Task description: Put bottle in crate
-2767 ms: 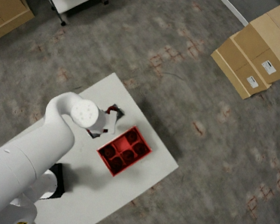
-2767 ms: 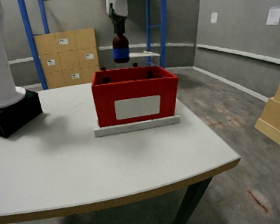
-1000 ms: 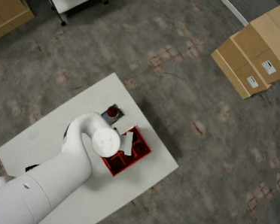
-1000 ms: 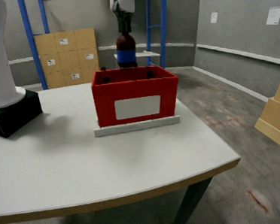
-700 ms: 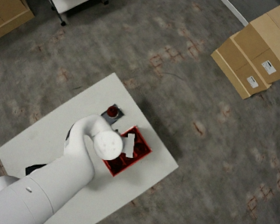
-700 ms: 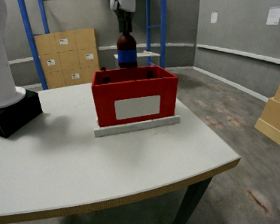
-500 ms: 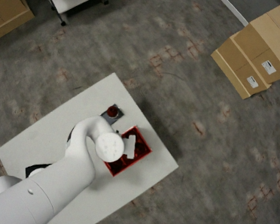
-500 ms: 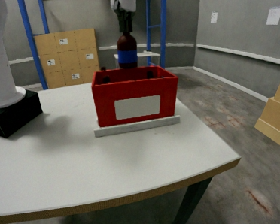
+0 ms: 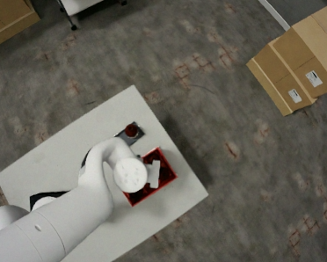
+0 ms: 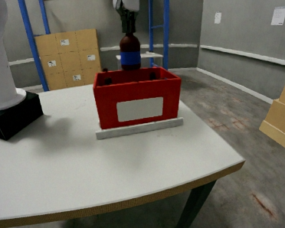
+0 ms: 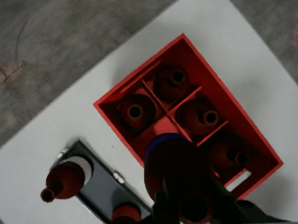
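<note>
Now: hand 50 mm to the left of the red crate and 250 mm above it. Also, from my hand: dark tray: 200 mm to the left, 320 mm below; bottle: 80 mm ahead, 200 mm to the left, 250 mm below.
</note>
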